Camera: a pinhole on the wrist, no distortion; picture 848 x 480 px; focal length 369.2 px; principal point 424.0 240.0 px. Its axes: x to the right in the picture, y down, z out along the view. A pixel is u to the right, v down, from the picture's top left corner.
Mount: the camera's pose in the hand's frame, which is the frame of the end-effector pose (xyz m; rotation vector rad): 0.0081 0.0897 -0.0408 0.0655 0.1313 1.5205
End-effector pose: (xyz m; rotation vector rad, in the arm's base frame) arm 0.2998 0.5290 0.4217 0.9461 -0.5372 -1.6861
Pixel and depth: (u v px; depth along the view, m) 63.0 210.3 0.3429
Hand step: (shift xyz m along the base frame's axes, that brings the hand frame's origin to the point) -0.3928 -0.0189 -0.0137
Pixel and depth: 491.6 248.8 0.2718
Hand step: -0.0997 -0.1087 0.2322
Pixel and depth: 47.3 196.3 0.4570
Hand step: -0.5641 -0.0232 -0.0529
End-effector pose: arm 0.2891 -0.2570 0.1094 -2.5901 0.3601 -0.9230
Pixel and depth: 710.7 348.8 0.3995
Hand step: 0.1492 -0.2733 -0.4569
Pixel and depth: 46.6 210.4 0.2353
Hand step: 0.1809 0.1625 -0.0593
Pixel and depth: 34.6 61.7 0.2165
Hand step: 0.2233 0.1191 0.0052
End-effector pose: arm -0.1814 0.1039 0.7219 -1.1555 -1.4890 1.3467
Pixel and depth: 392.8 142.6 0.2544
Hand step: -0.2149 0.0501 -0.0985
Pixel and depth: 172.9 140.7 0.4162
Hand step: -0.4170 0.0541 0.1375
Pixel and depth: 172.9 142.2 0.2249
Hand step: -0.2036 0.0375 0.0353
